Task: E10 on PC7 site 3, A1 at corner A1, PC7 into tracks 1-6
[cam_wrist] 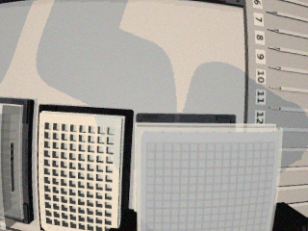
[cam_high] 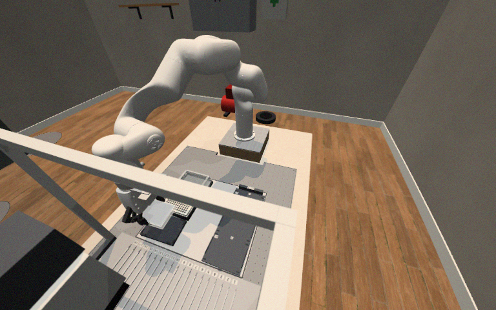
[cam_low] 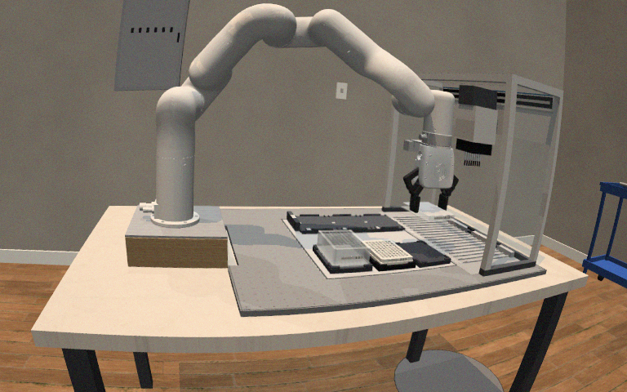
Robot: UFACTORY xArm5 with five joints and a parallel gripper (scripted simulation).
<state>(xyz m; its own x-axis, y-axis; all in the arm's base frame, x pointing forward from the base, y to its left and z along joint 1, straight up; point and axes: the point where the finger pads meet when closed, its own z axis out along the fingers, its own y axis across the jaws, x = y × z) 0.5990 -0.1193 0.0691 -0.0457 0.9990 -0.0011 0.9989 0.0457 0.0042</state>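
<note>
Right now my hand is 100 mm past the plate carrier PC7, 260 mm to the right of it and 110 mm above it. The rest, counted from my hand: 96-well plate E01 (110 mm behind, 110 mm below); 384-well plate E10 (10 mm below); plate nest S3 (120 mm below).
</note>
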